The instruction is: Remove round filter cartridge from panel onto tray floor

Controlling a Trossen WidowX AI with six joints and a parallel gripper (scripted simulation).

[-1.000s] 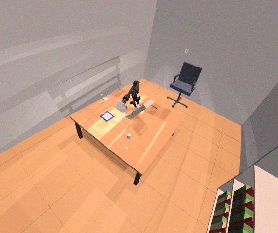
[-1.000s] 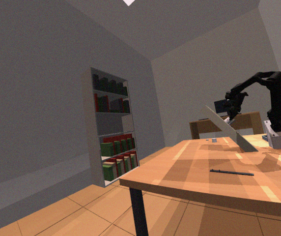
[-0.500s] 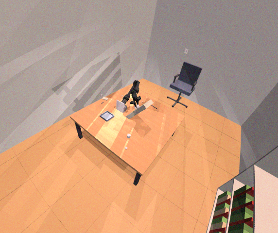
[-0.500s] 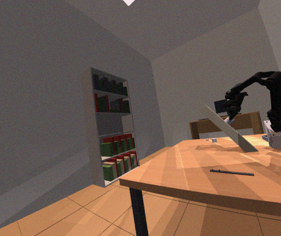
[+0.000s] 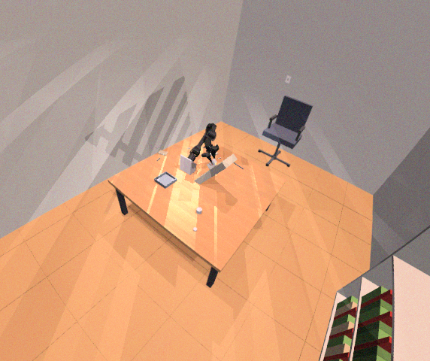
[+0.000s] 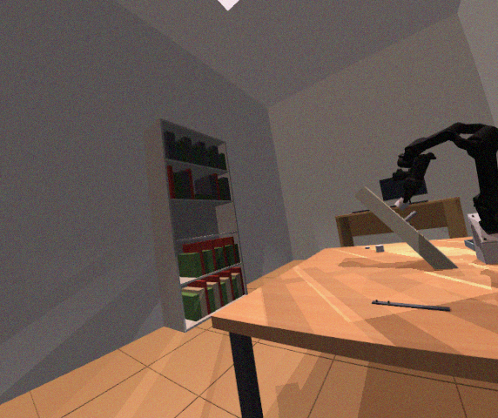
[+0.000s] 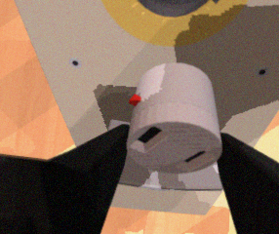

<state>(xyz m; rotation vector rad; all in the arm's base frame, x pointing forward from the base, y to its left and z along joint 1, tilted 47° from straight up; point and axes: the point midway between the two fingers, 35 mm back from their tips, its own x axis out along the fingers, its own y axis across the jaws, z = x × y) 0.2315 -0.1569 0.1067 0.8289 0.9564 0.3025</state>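
Right now my gripper tip is 34 cm past the dark-rimmed tray, 26 cm above it and 24 cm to the left of it. Round my gripper tip: round filter cartridge 1 cm ahead.
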